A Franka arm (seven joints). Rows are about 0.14 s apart.
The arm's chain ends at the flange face. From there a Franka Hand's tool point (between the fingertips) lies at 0.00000 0.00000 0.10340 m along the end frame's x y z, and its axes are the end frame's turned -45 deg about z.
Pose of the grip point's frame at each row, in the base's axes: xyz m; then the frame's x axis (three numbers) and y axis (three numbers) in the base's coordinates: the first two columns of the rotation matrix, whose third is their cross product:
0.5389 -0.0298 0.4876 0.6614 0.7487 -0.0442 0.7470 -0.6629 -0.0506
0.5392 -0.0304 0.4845 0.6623 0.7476 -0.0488 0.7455 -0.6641 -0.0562
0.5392 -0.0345 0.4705 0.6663 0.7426 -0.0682 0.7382 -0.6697 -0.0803
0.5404 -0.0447 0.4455 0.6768 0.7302 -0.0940 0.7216 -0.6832 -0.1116
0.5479 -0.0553 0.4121 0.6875 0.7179 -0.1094 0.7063 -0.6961 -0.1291
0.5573 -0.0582 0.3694 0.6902 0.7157 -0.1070 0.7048 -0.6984 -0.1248
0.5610 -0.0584 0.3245 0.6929 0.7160 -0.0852 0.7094 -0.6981 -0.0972
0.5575 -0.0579 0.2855 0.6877 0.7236 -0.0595 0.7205 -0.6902 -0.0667
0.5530 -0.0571 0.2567 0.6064 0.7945 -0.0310 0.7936 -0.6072 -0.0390
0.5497 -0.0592 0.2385 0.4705 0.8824 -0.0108 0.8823 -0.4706 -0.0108
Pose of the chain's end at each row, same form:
0.5458 -0.0298 0.5908 0.9959 0.0607 -0.0670 0.0605 -0.9982 -0.0045
0.5469 -0.0305 0.5876 0.9955 0.0590 -0.0742 0.0588 -0.9982 -0.0052
0.5501 -0.0348 0.5733 0.9931 0.0515 -0.1050 0.0508 -0.9986 -0.0086
0.5555 -0.0455 0.5478 0.9888 0.0332 -0.1454 0.0317 -0.9994 -0.0124
0.5654 -0.0565 0.5140 0.9856 0.0154 -0.1686 0.0133 -0.9998 -0.0139
0.5743 -0.0593 0.4714 0.9864 0.0122 -0.1639 0.0103 -0.9999 -0.0126
0.5743 -0.0591 0.4270 0.9916 0.0127 -0.1290 0.0117 -0.9999 -0.0085
0.5667 -0.0582 0.3885 0.9957 0.0236 -0.0892 0.0232 -0.9997 -0.0051
0.5582 -0.0570 0.3600 0.9899 0.1324 -0.0495 0.1324 -0.9912 -0.0057
0.5512 -0.0587 0.3419 0.9566 0.2912 -0.0153 0.2912 -0.9567 0.0000

